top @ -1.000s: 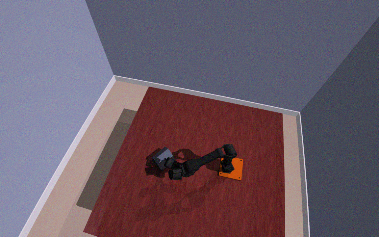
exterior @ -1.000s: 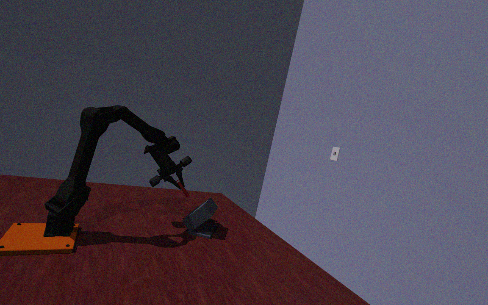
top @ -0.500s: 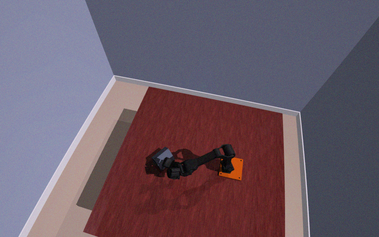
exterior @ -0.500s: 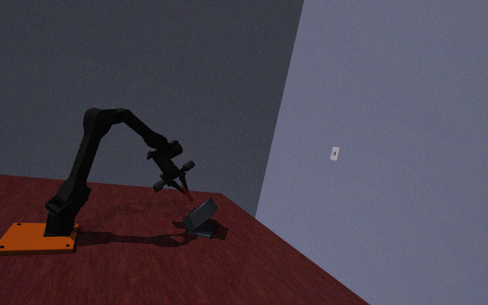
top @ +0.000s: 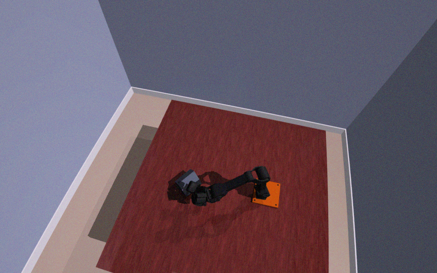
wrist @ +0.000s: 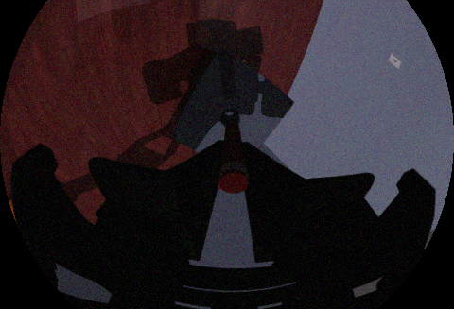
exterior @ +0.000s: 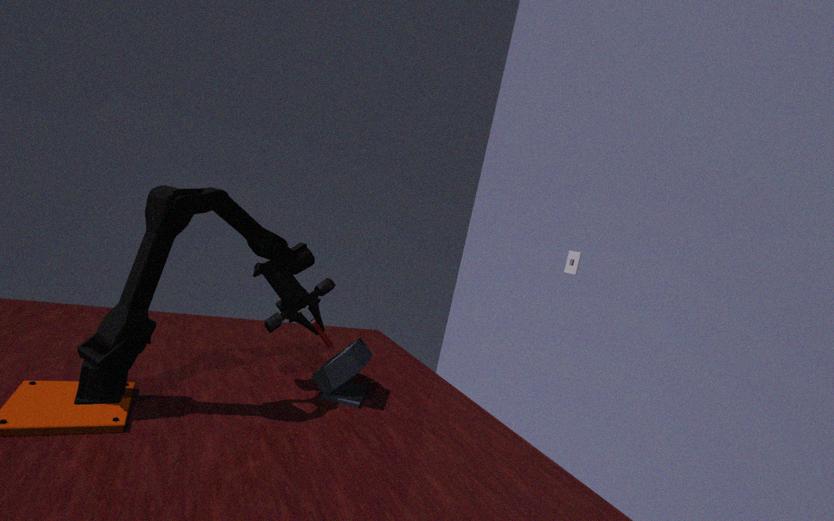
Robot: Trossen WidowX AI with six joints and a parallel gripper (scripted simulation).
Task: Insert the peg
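Now: gripper tip 60 mm short of the sloped panel, 60 mm above it and 40 mm to the left of it. Also, from my gripper tip: red peg 10 mm to the left, 10 mm behind, 10 mm above.
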